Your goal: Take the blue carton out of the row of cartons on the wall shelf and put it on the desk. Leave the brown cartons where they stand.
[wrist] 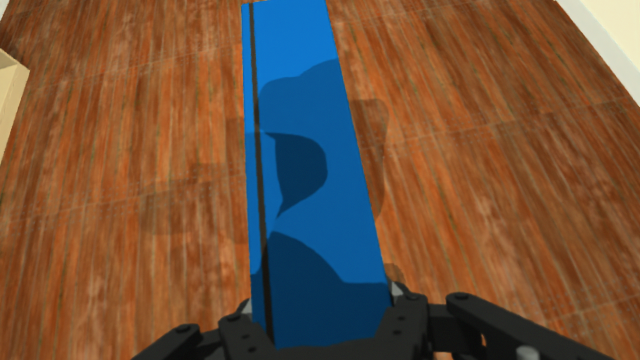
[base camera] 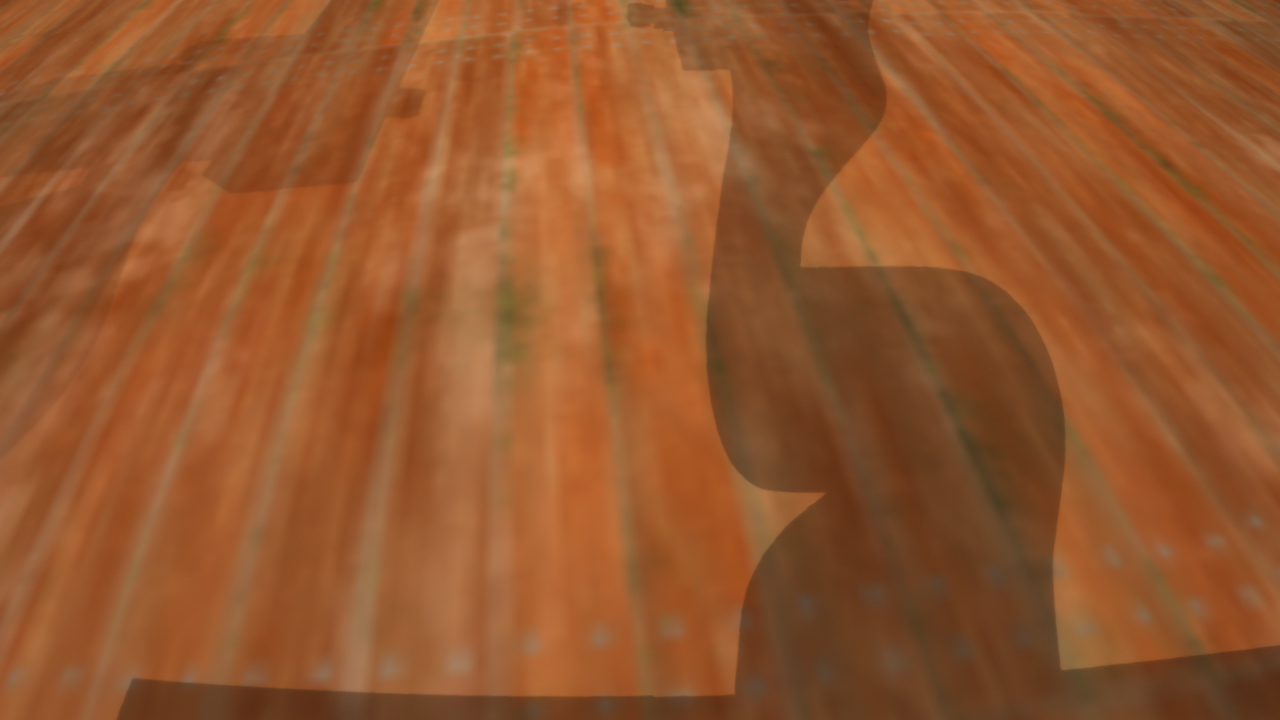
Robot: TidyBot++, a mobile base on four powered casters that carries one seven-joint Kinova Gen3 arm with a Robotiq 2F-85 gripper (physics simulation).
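Places are measured from the arm's base along level axes (x right, y ahead, z up), in millimetres.
Pixels of known places: gripper, between the fingertips: (wrist: 323,298).
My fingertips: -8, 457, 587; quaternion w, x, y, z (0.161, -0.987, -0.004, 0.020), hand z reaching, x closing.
Note:
Behind a point stands the place of what it marks, as x, y, z.
The blue carton (wrist: 310,180) {-7, 512, 631} is long and has a dark stripe along its left side. It reaches from the bottom middle of the wrist view up to the top edge, above the wooden floor. My gripper (wrist: 323,298) {-8, 457, 587} is shut on its near end, with one finger at each side. Shadows of the arm fall across the carton. The fingertips are partly hidden. The desk, the wall shelf and the brown cartons cannot be made out in these views.
The wooden floor (base camera: 537,402) {-80, 410, -397} (wrist: 475,150) {711, 990, -397} shows in both views, with the robot's shadow on it in the base view. A pale, box-like edge (wrist: 14,95) {-1773, 1662, -358} stands at the left of the wrist view. A white baseboard (wrist: 600,50) {1594, 1508, -381} and cream wall (wrist: 620,25) {1603, 1540, -246} are at the upper right.

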